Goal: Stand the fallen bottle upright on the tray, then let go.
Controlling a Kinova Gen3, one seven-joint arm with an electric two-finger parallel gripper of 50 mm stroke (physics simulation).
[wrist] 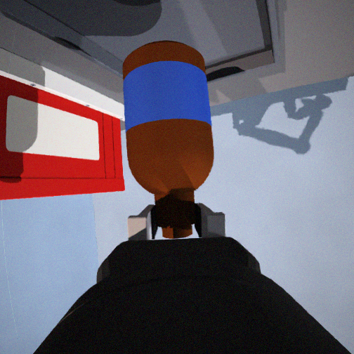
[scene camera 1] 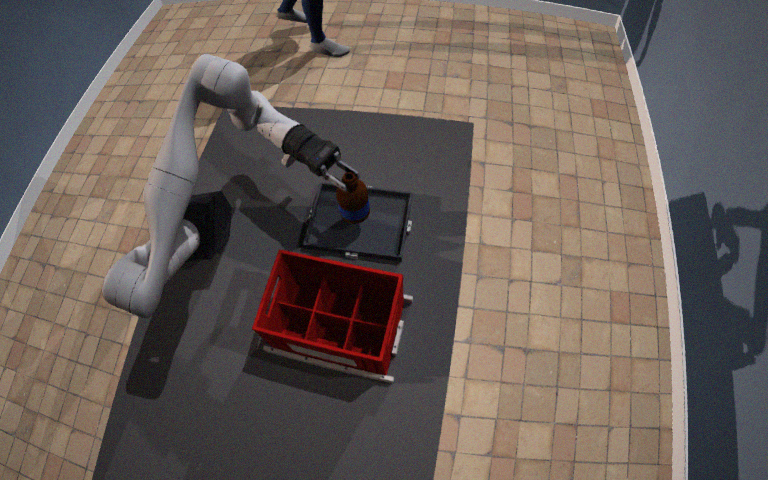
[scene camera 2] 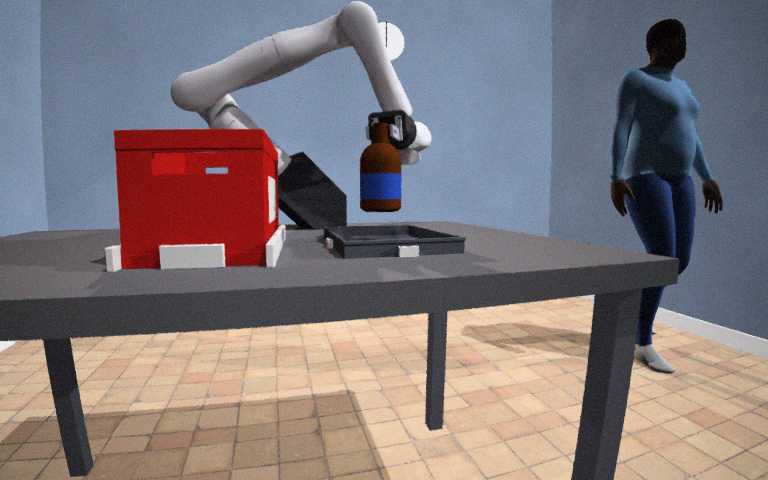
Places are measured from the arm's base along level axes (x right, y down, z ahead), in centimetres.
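Pixels of known places: gripper, between the fingertips: [scene camera 1: 352, 182] [scene camera 2: 379, 131]; arm's base, origin of its link: [scene camera 1: 182, 236] [scene camera 2: 279, 171].
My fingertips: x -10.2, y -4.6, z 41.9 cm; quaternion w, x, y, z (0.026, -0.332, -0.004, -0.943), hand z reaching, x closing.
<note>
For each thing: its middle in the pictures, then the offset to it from my fingertips. "spot": a spot on its surface instead. Level surfaces: height alone.
- brown bottle, middle of its body: [scene camera 2: 380, 167] [scene camera 1: 352, 195] dx -0.6, dy +6.2, dz -0.7 cm
- dark tray, a spot on its surface: [scene camera 2: 430, 246] spot: dx -2.8, dy +18.9, dz +12.6 cm
- red crate, middle of its body: [scene camera 2: 215, 198] [scene camera 1: 333, 315] dx +27.1, dy +11.4, dz -4.6 cm
- dark table, height of its surface: dy +20.2 cm
A brown bottle [scene camera 1: 353, 198] [scene camera 2: 380, 161] [wrist: 169, 150] with a blue label hangs upright, neck up. My gripper [scene camera 1: 350, 180] [scene camera 2: 384, 130] [wrist: 175, 215] is shut on the bottle's neck from the side. In the scene camera 2 view there is a gap between the bottle's base and the dark tray [scene camera 1: 405, 226] [scene camera 2: 430, 246], so the bottle is in the air above it. In the scene camera 1 view the bottle is over the tray's back left part. The tray lies flat on the table with low walls around it. Part of the tray also shows at the top of the wrist view.
A red crate [scene camera 1: 323, 341] [scene camera 2: 192, 198] [wrist: 60, 172] with six compartments stands beside the tray on the dark table [scene camera 1: 396, 430] [scene camera 2: 509, 271]. Small white blocks edge the crate and the tray. A person [scene camera 1: 317, 25] [scene camera 2: 659, 130] stands on the tiled floor beyond the table.
</note>
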